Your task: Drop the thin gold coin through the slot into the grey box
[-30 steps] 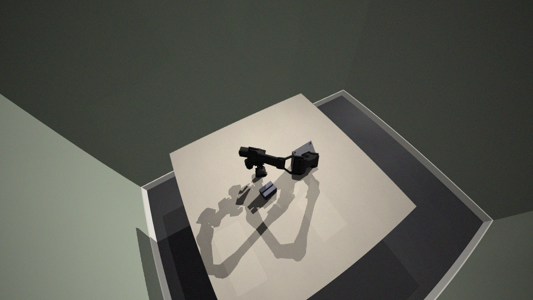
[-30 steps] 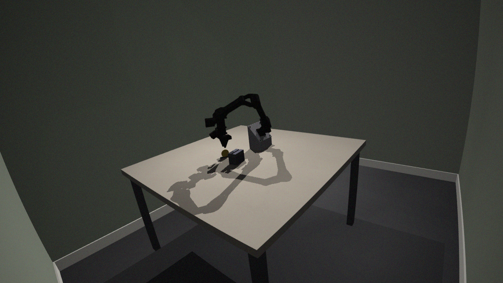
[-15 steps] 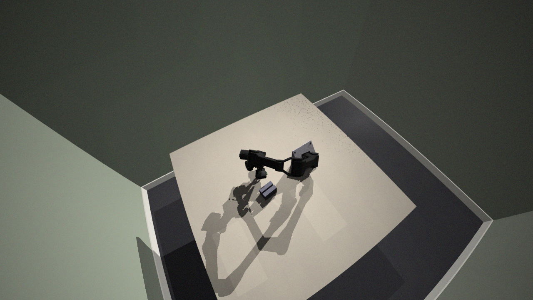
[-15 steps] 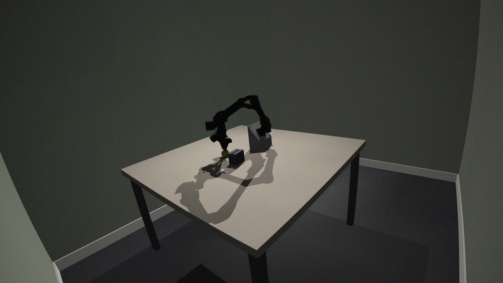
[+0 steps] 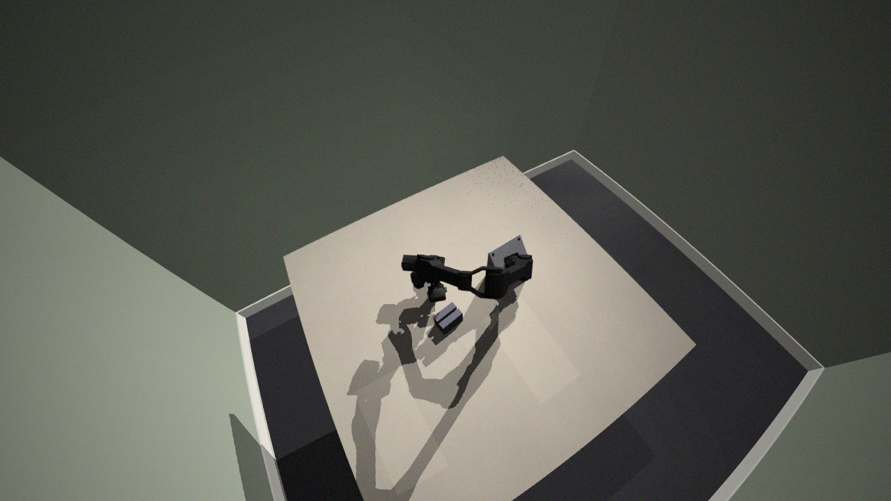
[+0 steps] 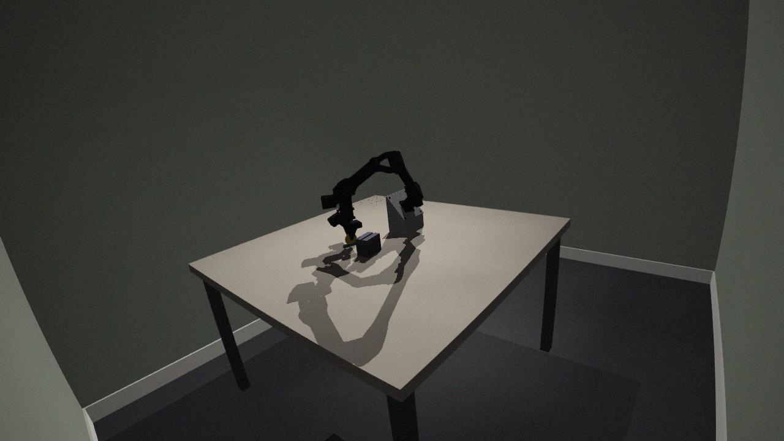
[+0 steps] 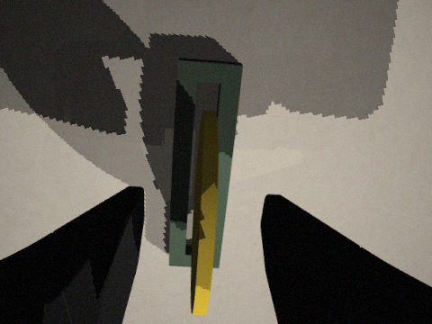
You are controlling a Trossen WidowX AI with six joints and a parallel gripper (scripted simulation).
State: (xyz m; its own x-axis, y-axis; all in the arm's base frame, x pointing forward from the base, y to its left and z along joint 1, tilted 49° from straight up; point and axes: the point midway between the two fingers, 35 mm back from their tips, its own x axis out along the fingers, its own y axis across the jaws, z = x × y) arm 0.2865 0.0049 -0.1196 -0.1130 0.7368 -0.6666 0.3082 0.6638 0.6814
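Now: gripper tip right at the coin.
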